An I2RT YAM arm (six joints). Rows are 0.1 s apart.
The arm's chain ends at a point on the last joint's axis. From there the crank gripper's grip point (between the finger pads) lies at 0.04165 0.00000 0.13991 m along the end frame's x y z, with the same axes.
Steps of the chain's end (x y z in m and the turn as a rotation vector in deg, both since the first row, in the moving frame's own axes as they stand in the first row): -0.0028, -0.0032, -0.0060, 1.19, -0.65, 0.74; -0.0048, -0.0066, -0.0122, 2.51, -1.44, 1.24; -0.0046, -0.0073, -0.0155, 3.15, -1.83, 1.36; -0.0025, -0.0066, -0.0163, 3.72, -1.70, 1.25; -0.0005, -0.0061, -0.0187, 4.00, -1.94, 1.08; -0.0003, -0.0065, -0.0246, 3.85, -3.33, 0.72; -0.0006, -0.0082, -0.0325, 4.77, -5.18, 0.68
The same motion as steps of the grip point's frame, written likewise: -0.0044, -0.0056, -0.0056, 1.19, -0.65, 0.74; -0.0083, -0.0119, -0.0113, 2.51, -1.44, 1.24; -0.0090, -0.0141, -0.0144, 3.15, -1.83, 1.36; -0.0066, -0.0149, -0.0154, 3.72, -1.70, 1.25; -0.0052, -0.0152, -0.0177, 4.00, -1.94, 1.08; -0.0084, -0.0155, -0.0227, 3.85, -3.33, 0.72; -0.0133, -0.0196, -0.0298, 4.77, -5.18, 0.68
